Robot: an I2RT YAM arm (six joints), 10 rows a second.
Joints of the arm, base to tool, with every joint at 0 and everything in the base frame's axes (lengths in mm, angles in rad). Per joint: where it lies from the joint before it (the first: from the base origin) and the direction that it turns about. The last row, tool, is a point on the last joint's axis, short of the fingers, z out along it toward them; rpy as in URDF.
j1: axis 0 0 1 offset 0 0 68
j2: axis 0 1 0 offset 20 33.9 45.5
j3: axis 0 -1 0 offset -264 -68.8 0
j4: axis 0 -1 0 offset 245 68.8 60
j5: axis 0 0 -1 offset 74 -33.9 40.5
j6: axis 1 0 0 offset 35.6 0 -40.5
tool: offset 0 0 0 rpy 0 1.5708 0
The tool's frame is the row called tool.
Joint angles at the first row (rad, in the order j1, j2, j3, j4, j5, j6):
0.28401, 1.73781, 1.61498, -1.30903, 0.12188, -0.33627
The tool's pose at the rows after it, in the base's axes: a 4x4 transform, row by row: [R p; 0 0 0 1], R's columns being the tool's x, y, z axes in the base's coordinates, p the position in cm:
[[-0.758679 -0.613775 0.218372 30.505], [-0.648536 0.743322 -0.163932 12.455], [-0.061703 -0.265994 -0.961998 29.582], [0 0 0 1]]
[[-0.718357 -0.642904 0.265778 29.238], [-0.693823 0.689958 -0.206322 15.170], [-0.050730 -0.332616 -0.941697 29.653], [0 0 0 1]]
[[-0.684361 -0.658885 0.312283 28.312], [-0.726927 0.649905 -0.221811 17.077], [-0.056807 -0.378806 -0.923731 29.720], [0 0 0 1]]
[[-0.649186 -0.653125 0.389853 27.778], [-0.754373 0.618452 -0.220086 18.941], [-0.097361 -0.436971 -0.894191 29.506], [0 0 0 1]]
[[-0.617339 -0.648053 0.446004 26.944], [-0.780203 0.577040 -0.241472 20.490], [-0.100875 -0.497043 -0.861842 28.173], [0 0 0 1]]
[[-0.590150 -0.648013 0.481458 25.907], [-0.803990 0.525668 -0.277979 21.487], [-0.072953 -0.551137 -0.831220 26.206], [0 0 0 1]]
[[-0.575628 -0.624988 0.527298 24.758], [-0.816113 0.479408 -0.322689 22.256], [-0.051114 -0.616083 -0.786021 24.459], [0 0 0 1]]
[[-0.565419 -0.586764 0.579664 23.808], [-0.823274 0.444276 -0.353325 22.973], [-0.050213 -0.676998 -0.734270 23.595], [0 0 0 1]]
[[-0.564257 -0.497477 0.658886 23.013], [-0.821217 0.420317 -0.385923 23.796], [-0.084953 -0.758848 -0.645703 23.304], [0 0 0 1]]
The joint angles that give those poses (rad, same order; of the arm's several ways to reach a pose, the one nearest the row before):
0.41334, 1.73781, 1.61499, -1.30943, 0.24014, -0.30231
0.51213, 1.73782, 1.61497, -1.31017, 0.31529, -0.26913
0.58118, 1.73781, 1.61459, -1.29796, 0.36488, -0.25082
0.64185, 1.73781, 1.59932, -1.23311, 0.42211, -0.23860
0.69982, 1.73781, 1.54097, -1.16179, 0.49153, -0.22792
0.74864, 1.73780, 1.45969, -1.09844, 0.56020, -0.22298
0.79672, 1.73780, 1.38493, -1.04429, 0.64679, -0.20046
0.83943, 1.73818, 1.34375, -1.00882, 0.73071, -0.17416
0.88331, 1.73818, 1.31854, -0.96760, 0.85432, -0.12988

